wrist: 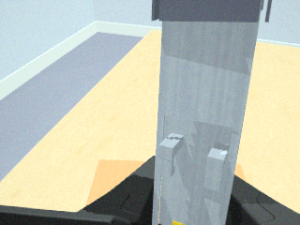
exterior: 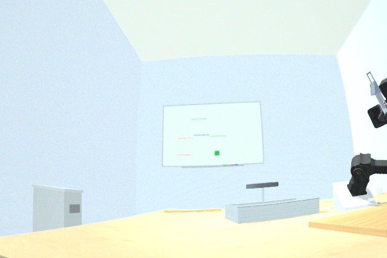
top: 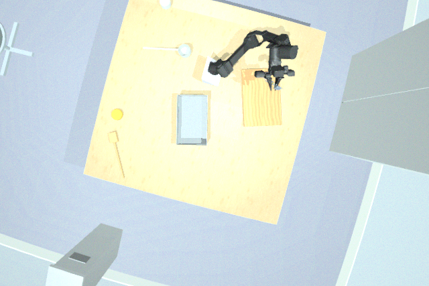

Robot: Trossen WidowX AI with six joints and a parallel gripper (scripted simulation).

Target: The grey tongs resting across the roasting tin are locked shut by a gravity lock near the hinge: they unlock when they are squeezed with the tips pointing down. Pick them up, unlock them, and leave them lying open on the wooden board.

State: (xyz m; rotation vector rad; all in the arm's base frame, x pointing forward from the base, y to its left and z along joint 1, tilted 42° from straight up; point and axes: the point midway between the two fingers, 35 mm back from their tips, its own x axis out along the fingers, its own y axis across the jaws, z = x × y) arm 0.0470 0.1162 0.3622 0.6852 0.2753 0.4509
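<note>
The wooden board lies 230 mm below my gripper tip. From my gripper tip the other things lie so: yellow lock piece 30 mm behind, 10 mm to the right, 10 mm above; roasting tin 380 mm to the right, 250 mm ahead, 210 mm below.
</note>
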